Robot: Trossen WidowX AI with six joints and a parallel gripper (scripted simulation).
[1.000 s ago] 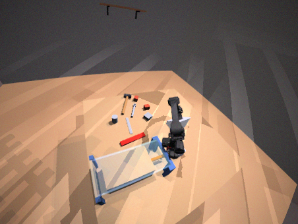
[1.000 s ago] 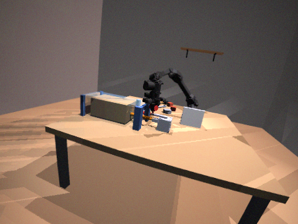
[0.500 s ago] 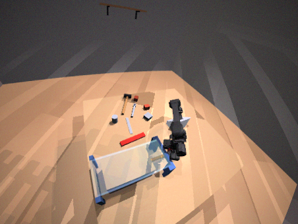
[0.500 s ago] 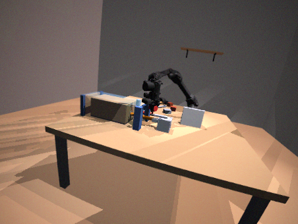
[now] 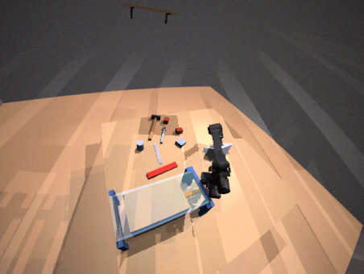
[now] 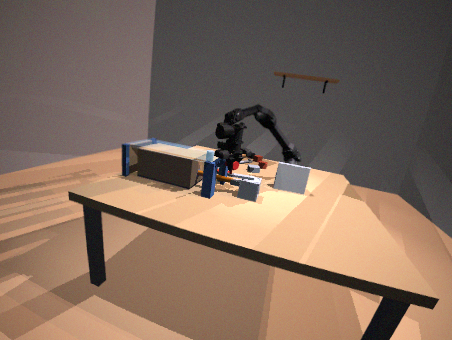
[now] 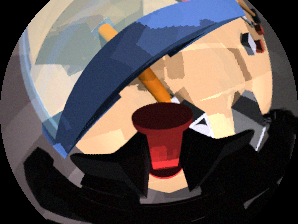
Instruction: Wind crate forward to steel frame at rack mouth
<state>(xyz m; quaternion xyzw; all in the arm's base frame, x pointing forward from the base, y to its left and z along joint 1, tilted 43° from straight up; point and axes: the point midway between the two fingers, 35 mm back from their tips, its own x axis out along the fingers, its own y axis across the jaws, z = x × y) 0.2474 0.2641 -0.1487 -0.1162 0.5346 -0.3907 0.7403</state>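
Now: gripper tip 40 mm past the winch handle, 10 mm to the left of it and 10 mm above it. From my gripper tip the other things lie so: red grip 20 mm above; blue frame 60 mm ahead, 20 mm to the right, 10 mm below; grey winch 110 mm behind, 80 mm below, 40 mm to the right.
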